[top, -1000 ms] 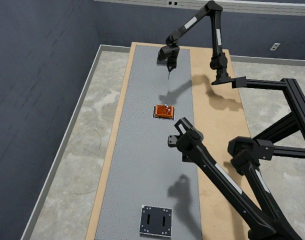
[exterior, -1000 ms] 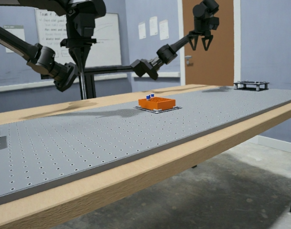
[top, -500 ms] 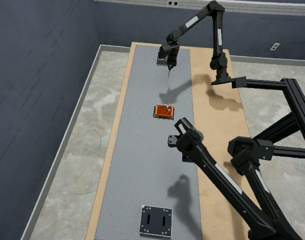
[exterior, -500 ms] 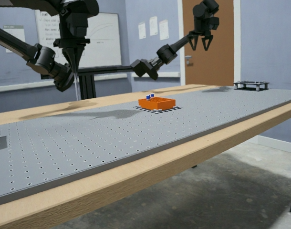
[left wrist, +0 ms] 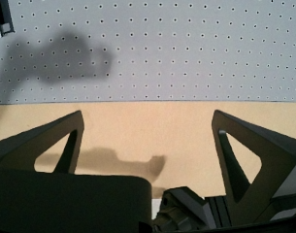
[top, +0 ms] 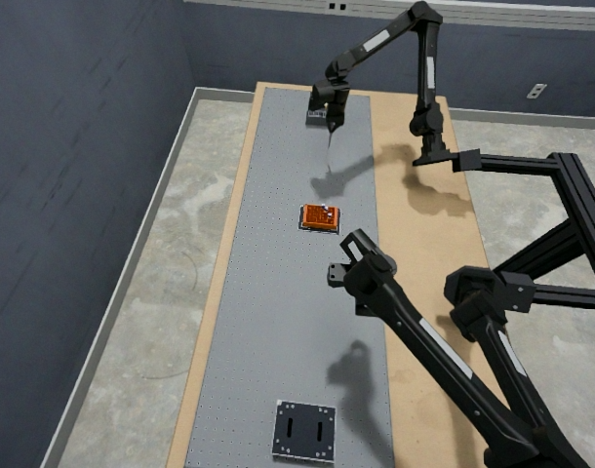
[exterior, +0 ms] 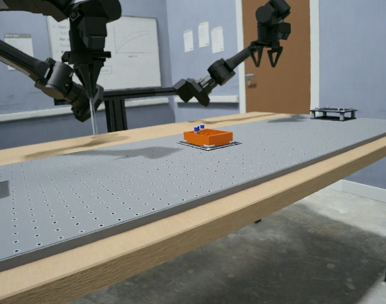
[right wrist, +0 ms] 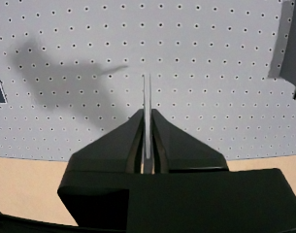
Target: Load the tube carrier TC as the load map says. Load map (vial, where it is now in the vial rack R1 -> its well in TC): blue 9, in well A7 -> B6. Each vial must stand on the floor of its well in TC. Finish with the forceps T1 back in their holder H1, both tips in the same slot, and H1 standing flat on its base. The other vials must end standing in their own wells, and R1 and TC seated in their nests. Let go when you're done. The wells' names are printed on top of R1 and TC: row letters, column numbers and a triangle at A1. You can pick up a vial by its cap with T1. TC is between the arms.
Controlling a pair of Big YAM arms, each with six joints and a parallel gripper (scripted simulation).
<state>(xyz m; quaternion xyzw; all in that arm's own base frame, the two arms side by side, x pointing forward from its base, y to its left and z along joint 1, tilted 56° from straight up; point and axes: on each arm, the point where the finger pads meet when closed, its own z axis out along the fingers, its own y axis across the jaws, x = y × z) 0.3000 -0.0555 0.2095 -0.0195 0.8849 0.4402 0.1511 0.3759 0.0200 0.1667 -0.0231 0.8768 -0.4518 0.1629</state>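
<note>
Now: the grey holder H1 250 mm to the right of my right hand, 150 mm below it and 30 mm ahead of it. Also, from my right hand: orange tube carrier 320 mm to the left, 150 mm below, 40 mm ahead.
</note>
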